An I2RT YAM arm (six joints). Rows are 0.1 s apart.
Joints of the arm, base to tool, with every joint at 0 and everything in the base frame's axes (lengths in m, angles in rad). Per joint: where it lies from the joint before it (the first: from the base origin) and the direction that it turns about. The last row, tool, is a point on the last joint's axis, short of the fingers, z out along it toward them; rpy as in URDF.
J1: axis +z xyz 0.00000 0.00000 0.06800
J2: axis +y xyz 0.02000 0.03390 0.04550
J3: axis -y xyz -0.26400 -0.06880 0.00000
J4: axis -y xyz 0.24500 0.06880 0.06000
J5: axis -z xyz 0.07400 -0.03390 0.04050
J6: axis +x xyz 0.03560 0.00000 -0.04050
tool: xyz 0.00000 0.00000 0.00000 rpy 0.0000 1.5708 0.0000
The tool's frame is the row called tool.
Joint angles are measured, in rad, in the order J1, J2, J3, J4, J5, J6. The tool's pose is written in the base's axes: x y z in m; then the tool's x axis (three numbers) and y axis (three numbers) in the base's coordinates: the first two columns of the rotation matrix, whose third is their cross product. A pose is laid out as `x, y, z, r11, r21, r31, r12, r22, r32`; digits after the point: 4 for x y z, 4 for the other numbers.
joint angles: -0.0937 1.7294 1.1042 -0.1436 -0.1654 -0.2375
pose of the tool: 0.3728, -0.0291, 0.2036, -0.6668, -0.1704, -0.7255, -0.1877, 0.9805, -0.0578
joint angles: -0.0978 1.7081 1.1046 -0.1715 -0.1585 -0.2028
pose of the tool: 0.3687, -0.0305, 0.2090, -0.6789, -0.1332, -0.7220, -0.1557, 0.9872, -0.0357
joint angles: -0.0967 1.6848 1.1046 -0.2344 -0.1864 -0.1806
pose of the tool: 0.3616, -0.0284, 0.2124, -0.7066, -0.1088, -0.6992, -0.1612, 0.9869, 0.0094
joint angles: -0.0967 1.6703 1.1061 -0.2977 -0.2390 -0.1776
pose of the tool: 0.3552, -0.0260, 0.2135, -0.7331, -0.1013, -0.6725, -0.1921, 0.9794, 0.0619
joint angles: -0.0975 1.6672 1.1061 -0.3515 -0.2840 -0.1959
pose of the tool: 0.3502, -0.0242, 0.2111, -0.7573, -0.1137, -0.6431, -0.2289, 0.9685, 0.0984
